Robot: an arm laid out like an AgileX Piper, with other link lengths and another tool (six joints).
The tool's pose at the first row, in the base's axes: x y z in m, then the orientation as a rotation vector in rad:
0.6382, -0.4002, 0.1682, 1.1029, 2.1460, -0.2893
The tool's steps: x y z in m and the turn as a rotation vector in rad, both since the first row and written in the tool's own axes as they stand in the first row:
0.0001, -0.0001, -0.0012, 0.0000, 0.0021, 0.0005
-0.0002, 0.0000, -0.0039, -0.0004, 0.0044, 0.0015
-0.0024, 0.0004, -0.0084, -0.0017, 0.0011, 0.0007
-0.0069, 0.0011, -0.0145, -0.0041, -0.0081, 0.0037
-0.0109, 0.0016, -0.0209, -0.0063, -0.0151, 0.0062
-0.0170, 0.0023, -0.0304, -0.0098, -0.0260, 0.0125
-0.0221, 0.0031, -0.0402, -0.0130, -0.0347, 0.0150
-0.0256, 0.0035, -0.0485, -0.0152, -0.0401, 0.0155
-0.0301, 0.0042, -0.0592, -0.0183, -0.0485, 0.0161
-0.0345, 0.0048, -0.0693, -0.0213, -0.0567, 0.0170
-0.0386, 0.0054, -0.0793, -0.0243, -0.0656, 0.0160
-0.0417, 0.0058, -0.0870, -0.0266, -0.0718, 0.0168
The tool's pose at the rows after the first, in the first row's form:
0.6375, -0.3996, 0.1690, 1.1042, 2.1475, -0.2880
0.6364, -0.3984, 0.1712, 1.1058, 2.1489, -0.2860
0.6354, -0.3974, 0.1760, 1.1031, 2.1464, -0.2866
0.6348, -0.3969, 0.1836, 1.1015, 2.1363, -0.2871
0.6337, -0.3960, 0.1910, 1.1003, 2.1285, -0.2870
0.6321, -0.3948, 0.2021, 1.1009, 2.1148, -0.2856
0.6300, -0.3928, 0.2128, 1.0984, 2.1054, -0.2852
0.6277, -0.3908, 0.2213, 1.0957, 2.1002, -0.2852
0.6249, -0.3880, 0.2322, 1.0915, 2.0922, -0.2856
0.6222, -0.3855, 0.2427, 1.0878, 2.0843, -0.2859
0.6195, -0.3829, 0.2528, 1.0818, 2.0768, -0.2874
0.6173, -0.3809, 0.2606, 1.0790, 2.0707, -0.2876

